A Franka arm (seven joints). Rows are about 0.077 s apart.
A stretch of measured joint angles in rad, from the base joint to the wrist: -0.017, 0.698, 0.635, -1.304, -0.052, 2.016, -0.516; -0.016, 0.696, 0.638, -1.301, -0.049, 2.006, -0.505; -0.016, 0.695, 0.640, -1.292, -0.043, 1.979, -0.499; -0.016, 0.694, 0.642, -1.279, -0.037, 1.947, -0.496; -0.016, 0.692, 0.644, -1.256, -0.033, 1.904, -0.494; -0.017, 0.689, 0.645, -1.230, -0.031, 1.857, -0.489; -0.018, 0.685, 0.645, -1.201, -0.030, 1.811, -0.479; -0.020, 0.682, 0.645, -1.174, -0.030, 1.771, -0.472; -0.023, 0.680, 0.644, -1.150, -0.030, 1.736, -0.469; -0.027, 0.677, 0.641, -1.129, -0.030, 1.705, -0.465; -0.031, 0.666, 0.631, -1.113, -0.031, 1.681, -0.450; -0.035, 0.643, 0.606, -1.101, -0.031, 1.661, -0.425; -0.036, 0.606, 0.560, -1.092, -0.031, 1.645, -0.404; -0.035, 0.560, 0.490, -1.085, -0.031, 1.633, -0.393; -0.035, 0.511, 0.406, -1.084, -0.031, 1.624, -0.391; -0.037, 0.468, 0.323, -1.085, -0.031, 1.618, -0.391
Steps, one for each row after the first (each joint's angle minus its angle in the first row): 0.001, -0.002, 0.003, 0.003, 0.003, -0.010, 0.011; 0.001, -0.003, 0.005, 0.012, 0.009, -0.037, 0.017; 0.001, -0.004, 0.007, 0.025, 0.015, -0.069, 0.020; 0.001, -0.006, 0.009, 0.048, 0.019, -0.112, 0.022; 0.000, -0.009, 0.010, 0.074, 0.021, -0.159, 0.027; -0.001, -0.013, 0.010, 0.103, 0.022, -0.205, 0.037; -0.003, -0.016, 0.010, 0.130, 0.022, -0.245, 0.044; -0.006, -0.018, 0.009, 0.154, 0.022, -0.280, 0.047; -0.010, -0.021, 0.006, 0.175, 0.022, -0.311, 0.051; -0.014, -0.032, -0.004, 0.191, 0.021, -0.335, 0.066; -0.018, -0.055, -0.029, 0.203, 0.021, -0.355, 0.091; -0.019, -0.092, -0.075, 0.212, 0.021, -0.371, 0.112; -0.018, -0.138, -0.145, 0.219, 0.021, -0.383, 0.123; -0.018, -0.187, -0.229, 0.220, 0.021, -0.392, 0.125; -0.020, -0.230, -0.312, 0.219, 0.021, -0.398, 0.125
